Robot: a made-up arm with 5 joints.
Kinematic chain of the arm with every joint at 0, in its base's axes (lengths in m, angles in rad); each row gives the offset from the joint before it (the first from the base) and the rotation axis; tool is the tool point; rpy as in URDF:
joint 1: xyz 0.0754 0 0.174 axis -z
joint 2: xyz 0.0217 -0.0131 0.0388 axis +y
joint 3: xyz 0.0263 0 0.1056 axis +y
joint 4: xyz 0.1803 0 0.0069 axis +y
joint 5: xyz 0.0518 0.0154 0 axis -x
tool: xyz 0 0 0 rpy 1.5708 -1.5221 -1.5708
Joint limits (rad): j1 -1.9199..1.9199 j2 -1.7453..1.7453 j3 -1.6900..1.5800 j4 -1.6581..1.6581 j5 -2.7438..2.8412
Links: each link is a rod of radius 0.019 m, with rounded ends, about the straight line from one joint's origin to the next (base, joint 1, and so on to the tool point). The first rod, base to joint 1, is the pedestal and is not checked.
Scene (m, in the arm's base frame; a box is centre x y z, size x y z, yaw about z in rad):
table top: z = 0
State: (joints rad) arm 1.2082 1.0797 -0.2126 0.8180 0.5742
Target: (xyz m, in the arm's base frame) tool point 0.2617 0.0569 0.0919
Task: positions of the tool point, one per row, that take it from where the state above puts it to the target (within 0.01 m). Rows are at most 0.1 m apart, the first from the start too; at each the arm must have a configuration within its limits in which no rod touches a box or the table.
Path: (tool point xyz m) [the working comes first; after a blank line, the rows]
Joints at the target: -0.2846 0.6992 0.2358 1.1984 0.5742
Straight joint move there: clear.

1: 0.2128 -0.1919 0.0608
2: 0.2500 -0.1472 0.0668
3: 0.2738 -0.0962 0.0729
4: 0.2832 -0.0426 0.0792
5: 0.2788 0.0096 0.0855
6: 0.2617 0.0569 0.0919

